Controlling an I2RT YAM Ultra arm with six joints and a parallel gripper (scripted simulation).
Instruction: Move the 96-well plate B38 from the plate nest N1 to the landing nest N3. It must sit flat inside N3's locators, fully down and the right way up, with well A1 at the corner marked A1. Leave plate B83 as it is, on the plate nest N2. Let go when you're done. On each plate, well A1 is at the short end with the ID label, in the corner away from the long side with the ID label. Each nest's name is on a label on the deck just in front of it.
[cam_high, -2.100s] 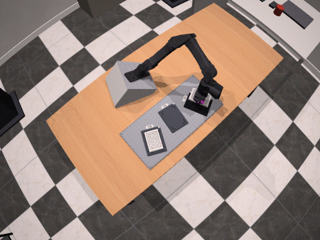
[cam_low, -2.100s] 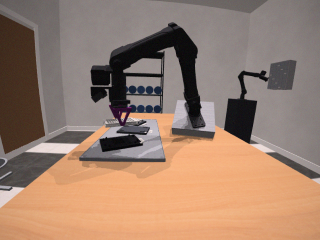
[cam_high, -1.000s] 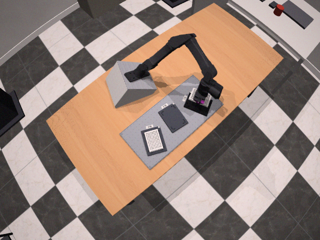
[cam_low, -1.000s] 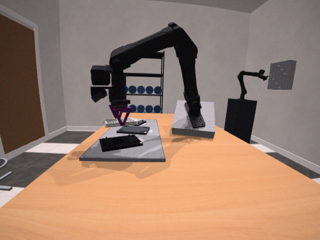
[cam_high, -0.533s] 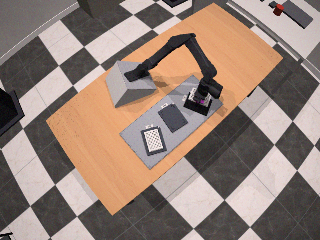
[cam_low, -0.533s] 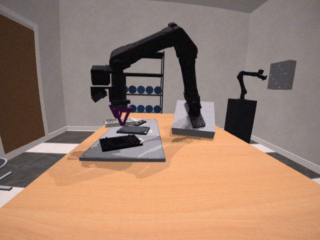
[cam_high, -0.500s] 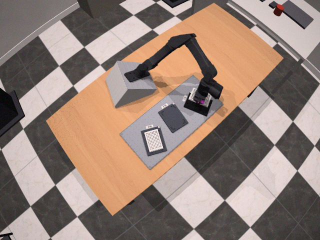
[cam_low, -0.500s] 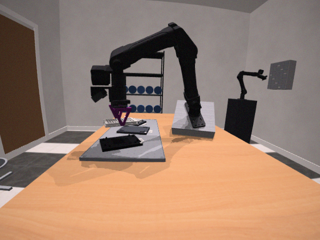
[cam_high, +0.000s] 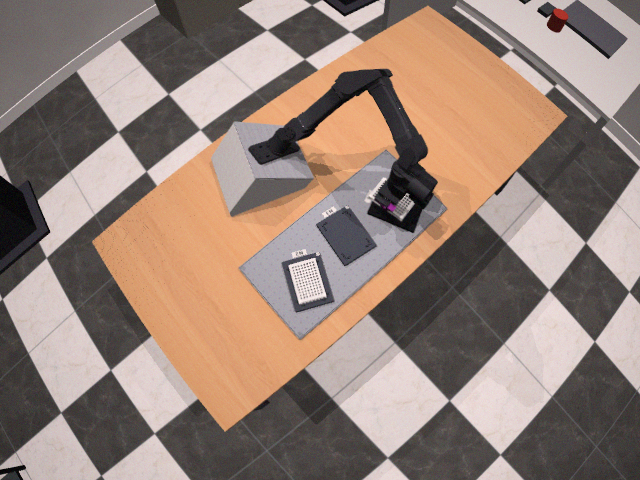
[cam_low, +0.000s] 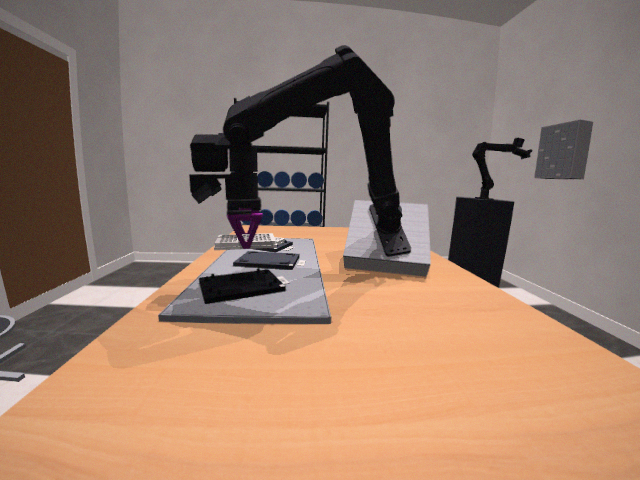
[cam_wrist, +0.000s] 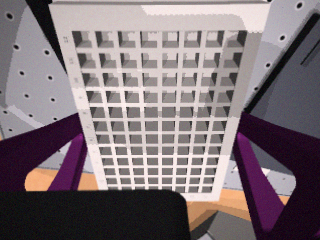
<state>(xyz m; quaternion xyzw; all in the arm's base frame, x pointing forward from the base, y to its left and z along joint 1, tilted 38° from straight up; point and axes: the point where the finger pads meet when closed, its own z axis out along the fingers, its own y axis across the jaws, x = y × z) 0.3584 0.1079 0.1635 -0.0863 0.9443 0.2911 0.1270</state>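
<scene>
The dark landing nest N3 is 2 cm behind my hand, 16 cm to the right of it and 9 cm below it. Round my hand: black plate nest N1 (1 cm ahead, 3 cm to the left, 9 cm below); N2 label (6 cm behind, 32 cm to the right, 10 cm below); N1 label (8 cm behind, 2 cm to the right, 10 cm below).
</scene>
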